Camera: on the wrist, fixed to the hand. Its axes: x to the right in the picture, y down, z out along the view.
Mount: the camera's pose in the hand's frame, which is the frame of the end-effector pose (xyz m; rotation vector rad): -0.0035 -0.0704 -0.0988 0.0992 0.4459 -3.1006
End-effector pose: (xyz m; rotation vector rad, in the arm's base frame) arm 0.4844 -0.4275 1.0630 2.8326 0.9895 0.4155
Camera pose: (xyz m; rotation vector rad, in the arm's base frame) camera 0.4111 -0.3732 1.1430 -1.0198 2.8374 0.2041
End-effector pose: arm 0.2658 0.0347 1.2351 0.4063 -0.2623 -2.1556
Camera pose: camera 0.2527 0.0743 1.1211 -0.5134 -0.4180 0.8871
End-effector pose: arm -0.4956 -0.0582 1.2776 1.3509 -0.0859 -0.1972
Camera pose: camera -0.4882 0.0229 1.1876 -0.2336 -2.1403 2.0000
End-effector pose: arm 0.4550 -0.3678 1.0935 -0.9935 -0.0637 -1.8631
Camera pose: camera 0.3414 -0.3728 1.0512 -0.3273 0.7881 1.2000
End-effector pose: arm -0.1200 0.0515 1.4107 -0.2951 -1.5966 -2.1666
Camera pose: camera -0.1412 -0.0240 1.3181 -1.5388 0.2274 0.4767
